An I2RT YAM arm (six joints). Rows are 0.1 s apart.
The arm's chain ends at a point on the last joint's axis. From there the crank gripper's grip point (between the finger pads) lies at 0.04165 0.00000 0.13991 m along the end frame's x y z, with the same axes.
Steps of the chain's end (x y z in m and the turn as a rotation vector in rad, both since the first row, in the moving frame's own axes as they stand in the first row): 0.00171, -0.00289, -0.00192, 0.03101, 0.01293, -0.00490; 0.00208, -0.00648, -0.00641, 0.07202, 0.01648, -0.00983; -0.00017, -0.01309, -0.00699, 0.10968, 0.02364, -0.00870; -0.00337, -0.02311, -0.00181, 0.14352, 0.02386, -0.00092; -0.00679, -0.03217, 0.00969, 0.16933, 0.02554, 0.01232; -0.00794, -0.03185, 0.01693, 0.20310, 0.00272, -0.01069
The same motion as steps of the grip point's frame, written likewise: 0.00350, -0.00743, -0.00254, 0.03101, 0.01293, -0.00490; 0.00433, -0.01694, -0.00749, 0.07202, 0.01648, -0.00983; 0.00305, -0.02872, -0.00887, 0.10968, 0.02364, -0.00870; -0.00006, -0.04309, -0.00428, 0.14352, 0.02386, -0.00092; -0.00311, -0.05512, 0.00663, 0.16933, 0.02554, 0.01232; -0.00772, -0.06050, 0.01390, 0.20310, 0.00272, -0.01069
